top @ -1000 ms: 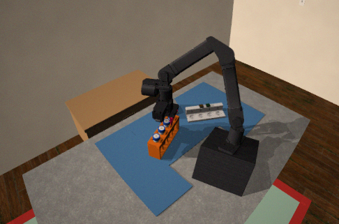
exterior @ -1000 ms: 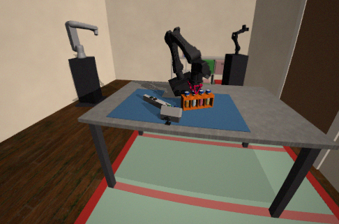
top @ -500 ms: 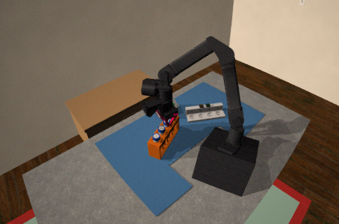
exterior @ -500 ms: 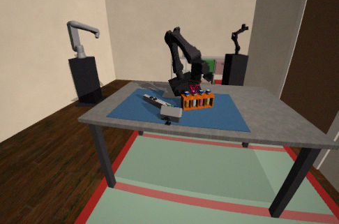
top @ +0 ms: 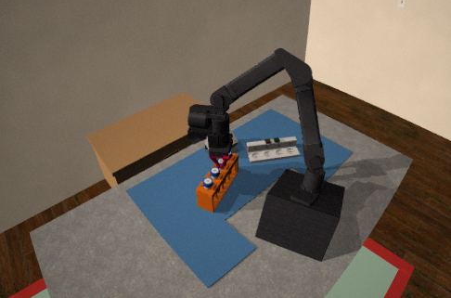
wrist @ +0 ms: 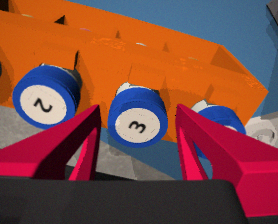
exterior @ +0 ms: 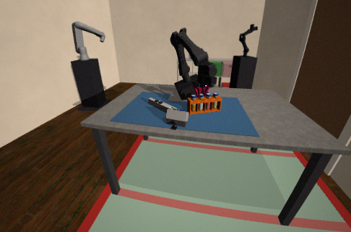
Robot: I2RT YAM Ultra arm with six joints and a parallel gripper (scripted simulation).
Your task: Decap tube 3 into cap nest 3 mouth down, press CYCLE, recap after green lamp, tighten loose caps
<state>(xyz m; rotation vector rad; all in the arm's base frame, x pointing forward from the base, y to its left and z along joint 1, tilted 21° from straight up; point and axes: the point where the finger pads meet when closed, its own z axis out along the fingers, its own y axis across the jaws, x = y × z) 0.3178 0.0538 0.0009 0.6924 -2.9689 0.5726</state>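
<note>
The blue cap lies right at my hand. The rest, counted from my hand: grey key desk (110 mm ahead, 150 mm to the right, 60 mm below); green ready key (90 mm ahead, 170 mm to the right, 50 mm below); blue cycle key (100 mm ahead, 130 mm to the right, 50 mm below).
</note>
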